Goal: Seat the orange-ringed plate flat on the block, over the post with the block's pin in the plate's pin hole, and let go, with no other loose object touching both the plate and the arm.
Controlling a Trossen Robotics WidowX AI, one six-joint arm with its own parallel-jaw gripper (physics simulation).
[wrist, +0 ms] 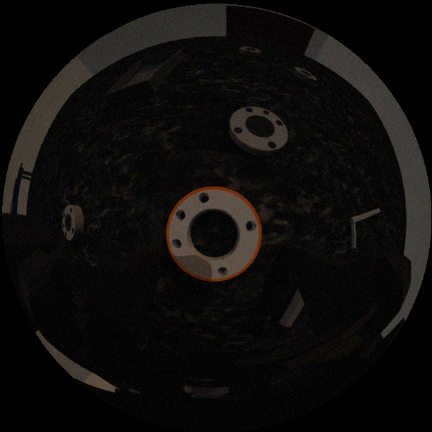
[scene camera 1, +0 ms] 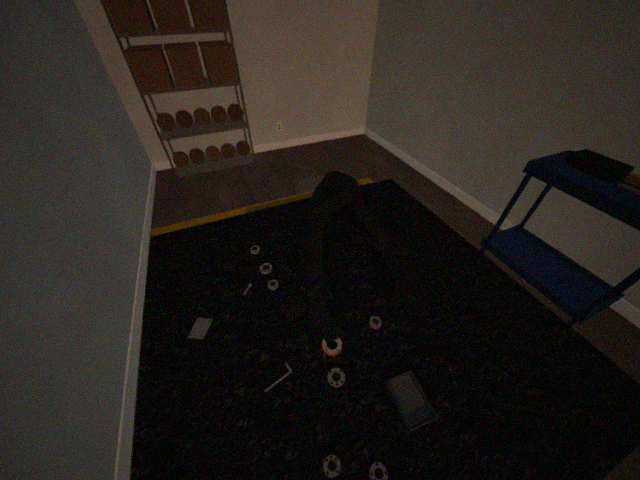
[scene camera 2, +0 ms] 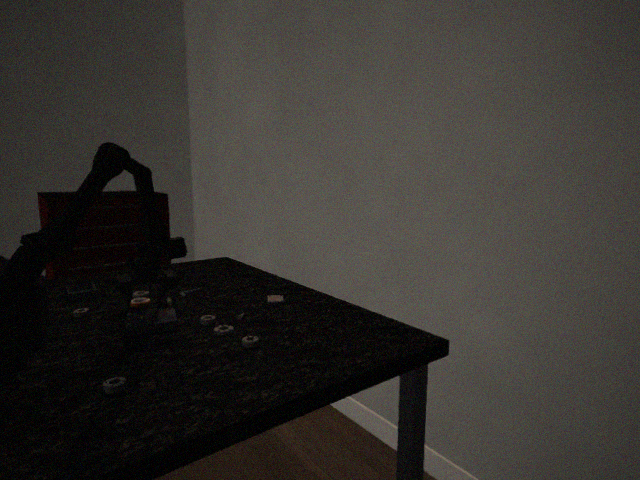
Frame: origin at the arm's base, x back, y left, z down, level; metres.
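Seen in the pictures: gripper, fingertip midpoint: (scene camera 1: pixel 327 343) (scene camera 2: pixel 143 303); arm's base, link origin: (scene camera 1: pixel 400 253) (scene camera 2: pixel 18 273).
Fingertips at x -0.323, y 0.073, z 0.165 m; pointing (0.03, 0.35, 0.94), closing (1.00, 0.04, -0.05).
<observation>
Offsets run from my fingertips to a thing's top centre.
The orange-ringed plate @[dz -0.008, dx +0.009, dy +0.010 m] (scene camera 1: pixel 332 353) (scene camera 2: pixel 139 305) (wrist: pixel 240 208) appears to lie flat on the dark table; its centre hole shows no post in it in the wrist view, and a shaded patch covers its lower left. My gripper (scene camera 1: pixel 330 337) (scene camera 2: pixel 146 285) is open and empty, low over the plate, with its dark fingers hard to make out. A dim grey shape @[dz -0.039, dx +0.060, dy -0.200 m] (scene camera 2: pixel 166 314) with a short upright part stands beside the plate in scene camera 2; it may be the block, but darkness hides its post and pin. I cannot make out the block in scene camera 1.
A plain plate @[dz -0.007, dx -0.030, dy +0.095 m] (scene camera 1: pixel 336 385) (wrist: pixel 255 144) lies near the ringed one, another @[dz -0.012, dx +0.171, dy +0.020 m] (scene camera 1: pixel 375 328) (wrist: pixel 76 224) to its side. Several more plates lie around. An L-shaped key @[dz -0.003, dx -0.176, dy +0.008 m] (scene camera 1: pixel 279 380) (wrist: pixel 354 234), a tray @[dz -0.022, dx +0.106, dy +0.242 m] (scene camera 1: pixel 410 400) (wrist: pixel 162 71) and a pale card @[dz -0.002, dx -0.331, dy -0.254 m] (scene camera 1: pixel 200 328) (scene camera 2: pixel 275 298) also lie on the table.
</observation>
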